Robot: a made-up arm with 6 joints.
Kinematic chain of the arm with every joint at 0, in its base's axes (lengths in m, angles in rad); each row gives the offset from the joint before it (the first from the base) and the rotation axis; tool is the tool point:
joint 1: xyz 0 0 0.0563 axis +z
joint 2: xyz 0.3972 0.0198 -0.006 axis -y
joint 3: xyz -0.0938 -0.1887 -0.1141 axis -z
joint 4: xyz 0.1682 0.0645 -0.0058 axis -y
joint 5: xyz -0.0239 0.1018 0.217 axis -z
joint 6: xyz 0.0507 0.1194 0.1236 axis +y
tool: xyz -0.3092 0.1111 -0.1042
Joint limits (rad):
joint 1: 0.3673..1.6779
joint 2: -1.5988..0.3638
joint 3: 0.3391..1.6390
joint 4: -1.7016..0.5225
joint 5: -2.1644..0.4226
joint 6: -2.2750..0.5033
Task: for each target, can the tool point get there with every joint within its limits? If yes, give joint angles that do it. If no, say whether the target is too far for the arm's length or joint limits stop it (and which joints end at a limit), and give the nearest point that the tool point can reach.
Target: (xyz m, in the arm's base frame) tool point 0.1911 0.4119 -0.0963
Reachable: yes | joints 0.9432 0.0078 0.7053 0.2494 -0.8289 -0.9375
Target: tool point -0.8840 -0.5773 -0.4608
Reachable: no: joint limits stop it (at a limit: joint 1, joint 2, joint 3, joint 4, joint 6) | nearest point -0.1999 0.0202 -0.3062 | short by 0.921 m
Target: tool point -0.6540 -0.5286 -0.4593
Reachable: no: joint limits stop it (at a limit: joint 1, joint 2, joint 4, joint 6) | nearest point -0.0281 -0.2508 -0.2330 | short by 0.721 m
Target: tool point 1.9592 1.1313 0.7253
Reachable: no: too far | nearest point 0.9300 0.5370 0.2637 | short by 1.275 m
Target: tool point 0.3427 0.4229 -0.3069
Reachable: yes | joints 1.5716 -0.9488 1.4978 -1.2926 0.1411 -1.2944
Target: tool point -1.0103 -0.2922 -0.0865
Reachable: no: joint limits stop it (at a limit: joint 1, joint 2, joint 3, joint 4, joint 6) | nearest point -0.3342 0.1400 0.0624 | short by 0.816 m
